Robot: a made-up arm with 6 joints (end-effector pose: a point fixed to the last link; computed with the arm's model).
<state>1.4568 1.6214 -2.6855 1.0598 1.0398 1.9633</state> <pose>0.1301 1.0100 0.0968 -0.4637 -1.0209 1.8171</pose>
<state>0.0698 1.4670 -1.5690 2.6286 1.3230 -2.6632</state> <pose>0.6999 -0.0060 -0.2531 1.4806 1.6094 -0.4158</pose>
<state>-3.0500 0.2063 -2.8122 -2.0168 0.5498 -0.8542</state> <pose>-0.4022 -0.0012 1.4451 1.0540 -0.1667 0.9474</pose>
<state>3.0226 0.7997 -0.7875 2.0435 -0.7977 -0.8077</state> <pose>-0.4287 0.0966 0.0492 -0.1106 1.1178 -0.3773</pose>
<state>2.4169 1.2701 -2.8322 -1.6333 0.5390 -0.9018</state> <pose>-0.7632 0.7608 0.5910 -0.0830 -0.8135 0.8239</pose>
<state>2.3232 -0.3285 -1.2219 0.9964 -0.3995 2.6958</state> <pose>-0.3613 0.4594 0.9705 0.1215 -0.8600 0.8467</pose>
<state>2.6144 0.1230 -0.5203 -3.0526 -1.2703 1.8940</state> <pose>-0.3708 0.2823 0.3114 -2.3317 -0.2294 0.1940</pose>
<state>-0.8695 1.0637 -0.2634 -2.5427 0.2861 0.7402</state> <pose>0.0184 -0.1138 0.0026 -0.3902 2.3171 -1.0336</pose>
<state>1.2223 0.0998 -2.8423 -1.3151 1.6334 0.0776</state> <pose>0.2379 0.2178 1.4395 1.3112 0.7519 -1.0362</pose>
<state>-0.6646 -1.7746 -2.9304 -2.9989 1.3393 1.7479</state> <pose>-0.8214 0.5469 0.2662 -0.1767 2.0498 -1.5647</pose>
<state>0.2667 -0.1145 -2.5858 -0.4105 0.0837 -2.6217</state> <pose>0.2602 0.0118 1.4806 -0.4351 -1.4775 -1.2889</pose>
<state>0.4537 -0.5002 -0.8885 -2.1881 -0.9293 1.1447</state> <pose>0.5243 0.1757 0.8248 -0.1053 1.1599 0.0043</pose>
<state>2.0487 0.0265 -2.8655 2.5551 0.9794 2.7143</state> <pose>-0.0201 0.1512 1.5038 2.0002 -0.0228 1.9096</pose>
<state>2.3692 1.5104 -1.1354 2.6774 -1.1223 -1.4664</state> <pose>-0.1657 0.2327 -0.1980 0.0717 0.1461 -1.3554</pose>
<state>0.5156 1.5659 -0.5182 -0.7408 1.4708 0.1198</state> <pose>0.0203 -0.1459 -0.0312 2.3947 -0.3363 1.5246</pose>
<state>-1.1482 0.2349 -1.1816 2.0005 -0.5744 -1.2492</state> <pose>0.2652 -0.7380 0.5195 -2.1772 0.4443 1.4635</pose>
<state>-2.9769 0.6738 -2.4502 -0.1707 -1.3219 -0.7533</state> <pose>-0.8710 -0.0990 0.9399 -1.0213 -1.6705 -2.2913</pose>
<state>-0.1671 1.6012 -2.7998 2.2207 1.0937 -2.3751</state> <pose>1.1079 -0.2248 0.2179 1.2488 0.9966 0.0250</pose>
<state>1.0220 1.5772 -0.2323 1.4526 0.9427 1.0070</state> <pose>-0.0653 -0.1457 0.0979 -0.6174 0.9414 2.0234</pose>
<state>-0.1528 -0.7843 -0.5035 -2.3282 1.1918 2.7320</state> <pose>0.4577 -0.1944 0.7308 2.1905 -0.3421 -0.5599</pose>
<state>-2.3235 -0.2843 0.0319 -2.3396 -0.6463 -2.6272</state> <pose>-0.1612 -0.1621 0.2847 -1.3621 0.4684 -0.3943</pose>
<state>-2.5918 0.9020 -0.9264 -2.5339 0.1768 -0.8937</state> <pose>-0.4603 -0.2764 -0.0296 -0.2354 1.9324 -1.4852</pose>
